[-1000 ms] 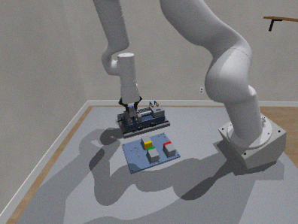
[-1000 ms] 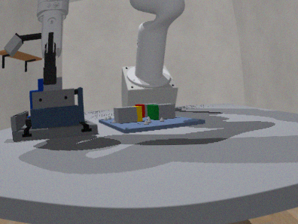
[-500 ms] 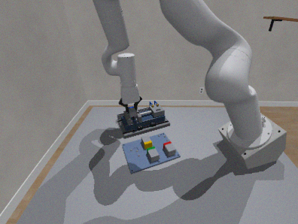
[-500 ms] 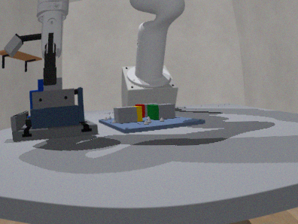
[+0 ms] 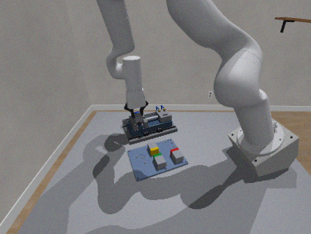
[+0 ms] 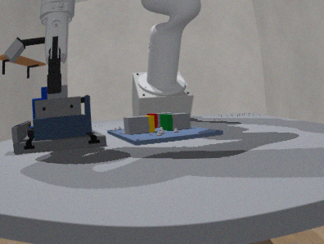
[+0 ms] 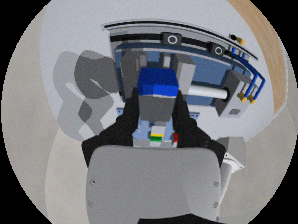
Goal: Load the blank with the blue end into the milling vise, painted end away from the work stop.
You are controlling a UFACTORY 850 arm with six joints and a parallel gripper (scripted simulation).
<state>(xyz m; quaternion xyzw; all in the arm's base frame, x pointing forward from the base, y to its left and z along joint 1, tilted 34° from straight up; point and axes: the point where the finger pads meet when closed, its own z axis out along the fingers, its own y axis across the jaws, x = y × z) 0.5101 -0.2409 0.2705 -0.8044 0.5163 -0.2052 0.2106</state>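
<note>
My gripper is now 9 cm above the milling vise, 6 cm past it and 3 cm to the left of it. Also, from my hand: green-ended blank: 25 cm to the left, 14 cm behind, 10 cm below; yellow-ended blank: 17 cm to the left, 10 cm below, 10 cm behind; plate: 21 cm to the left, 13 cm behind, 12 cm below.
</note>
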